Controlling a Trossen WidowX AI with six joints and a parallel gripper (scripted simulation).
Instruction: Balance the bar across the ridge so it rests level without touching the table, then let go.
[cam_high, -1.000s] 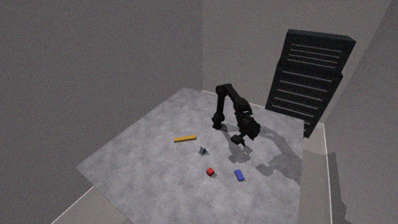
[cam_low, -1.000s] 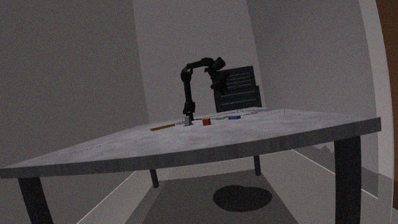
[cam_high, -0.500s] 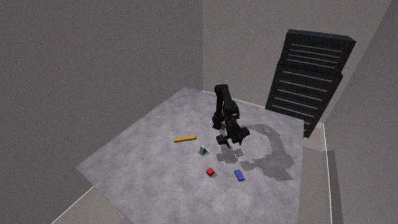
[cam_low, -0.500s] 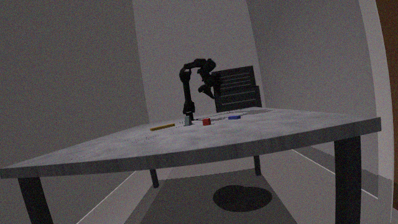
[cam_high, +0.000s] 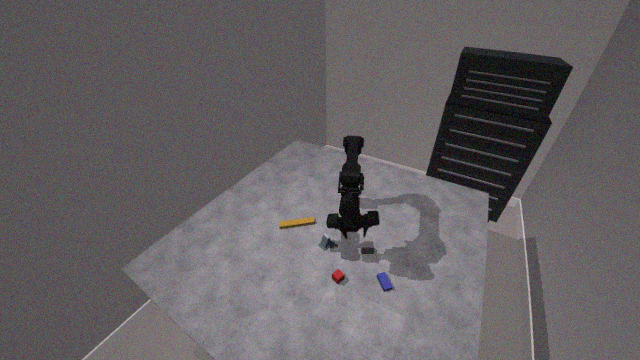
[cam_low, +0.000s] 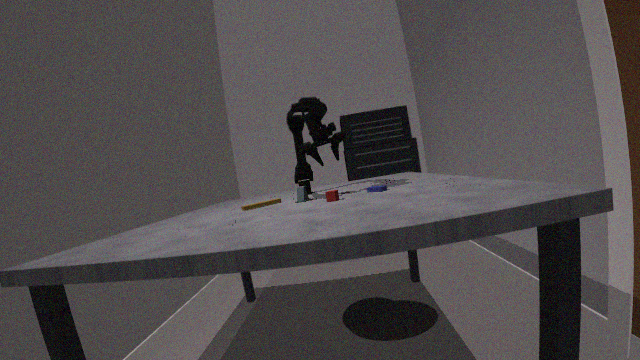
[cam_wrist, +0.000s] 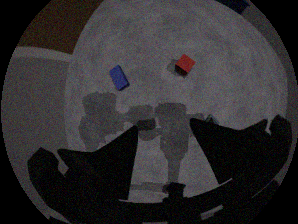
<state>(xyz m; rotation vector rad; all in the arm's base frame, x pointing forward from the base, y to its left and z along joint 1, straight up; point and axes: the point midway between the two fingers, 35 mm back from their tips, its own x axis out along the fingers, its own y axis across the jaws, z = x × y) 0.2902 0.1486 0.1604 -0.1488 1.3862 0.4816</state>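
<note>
My gripper tip is now 40 mm past the yellow bar, 310 mm to the left of it and 120 mm above it. The rest, counted from my gripper tip: red cube 120 mm ahead, 10 mm to the right, 110 mm below; then blue block 50 mm ahead, 150 mm to the left, 120 mm below.
</note>
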